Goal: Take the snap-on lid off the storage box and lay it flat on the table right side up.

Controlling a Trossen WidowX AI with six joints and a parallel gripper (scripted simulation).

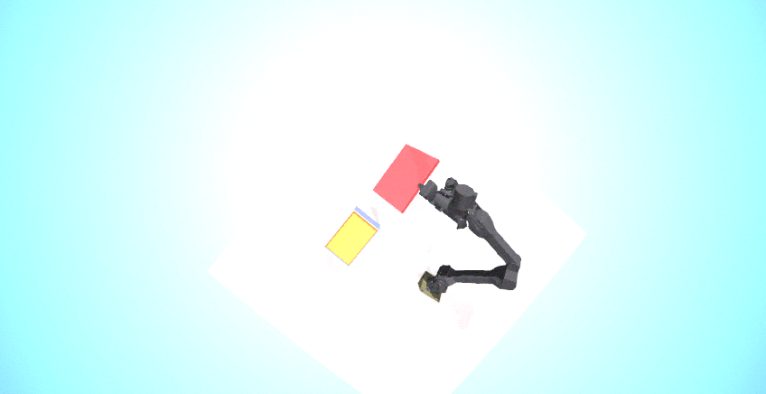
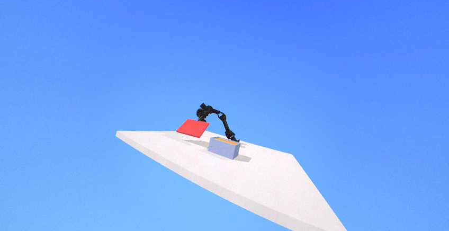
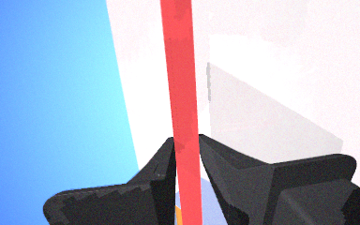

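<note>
My gripper tip is 60 mm short of the red lid and 50 mm above it. Round my gripper tip: storage box (130 mm ahead, 330 mm to the left, 130 mm below).
</note>
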